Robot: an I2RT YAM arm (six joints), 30 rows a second.
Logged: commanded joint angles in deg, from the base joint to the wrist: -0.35, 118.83, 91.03, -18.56, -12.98, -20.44; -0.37, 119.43, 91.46, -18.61, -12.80, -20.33; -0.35, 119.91, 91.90, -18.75, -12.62, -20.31; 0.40, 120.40, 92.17, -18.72, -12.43, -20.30; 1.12, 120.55, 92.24, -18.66, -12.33, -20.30; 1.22, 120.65, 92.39, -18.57, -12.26, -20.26; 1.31, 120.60, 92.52, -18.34, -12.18, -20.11; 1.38, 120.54, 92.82, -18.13, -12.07, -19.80; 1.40, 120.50, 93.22, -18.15, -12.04, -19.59; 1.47, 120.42, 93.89, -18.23, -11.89, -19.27; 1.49, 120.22, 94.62, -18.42, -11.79, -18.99; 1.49, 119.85, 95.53, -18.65, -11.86, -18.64; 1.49, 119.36, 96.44, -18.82, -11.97, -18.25; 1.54, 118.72, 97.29, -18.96, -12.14, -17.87; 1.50, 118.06, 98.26, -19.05, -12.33, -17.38; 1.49, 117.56, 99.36, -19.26, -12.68, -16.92; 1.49, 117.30, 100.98, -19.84, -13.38, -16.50; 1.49, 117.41, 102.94, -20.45, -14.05, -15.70; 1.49, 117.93, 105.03, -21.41, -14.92, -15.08; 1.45, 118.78, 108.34, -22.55, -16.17, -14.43; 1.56, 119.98, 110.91, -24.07, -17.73, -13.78; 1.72, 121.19, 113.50, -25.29, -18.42, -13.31; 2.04, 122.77, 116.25, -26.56, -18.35, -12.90
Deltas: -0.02, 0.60, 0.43, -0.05, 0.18, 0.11; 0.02, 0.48, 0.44, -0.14, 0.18, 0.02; 0.75, 0.49, 0.27, 0.03, 0.19, 0.01; 0.72, 0.15, 0.07, 0.06, 0.10, 0.00; 0.10, 0.10, 0.15, 0.09, 0.07, 0.04; 0.09, -0.05, 0.13, 0.23, 0.08, 0.15; 0.07, -0.06, 0.30, 0.21, 0.11, 0.31; 0.02, -0.04, 0.40, -0.02, 0.03, 0.21; 0.07, -0.08, 0.67, -0.08, 0.15, 0.32; 0.02, -0.20, 0.73, -0.19, 0.10, 0.28; 0.00, -0.37, 0.91, -0.23, -0.07, 0.35; 0.00, -0.49, 0.91, -0.17, -0.11, 0.39; 0.05, -0.64, 0.85, -0.14, -0.17, 0.38; -0.04, -0.66, 0.97, -0.09, -0.19, 0.49; -0.01, -0.50, 1.10, -0.21, -0.35, 0.46; 0.00, -0.26, 1.62, -0.58, -0.70, 0.42; 0.00, 0.11, 1.96, -0.61, -0.67, 0.80; 0.00, 0.52, 2.09, -0.96, -0.87, 0.62; -0.04, 0.85, 3.31, -1.14, -1.25, 0.65; 0.11, 1.20, 2.57, -1.52, -1.56, 0.65; 0.16, 1.21, 2.59, -1.22, -0.69, 0.47; 0.32, 1.58, 2.75, -1.27, 0.07, 0.41
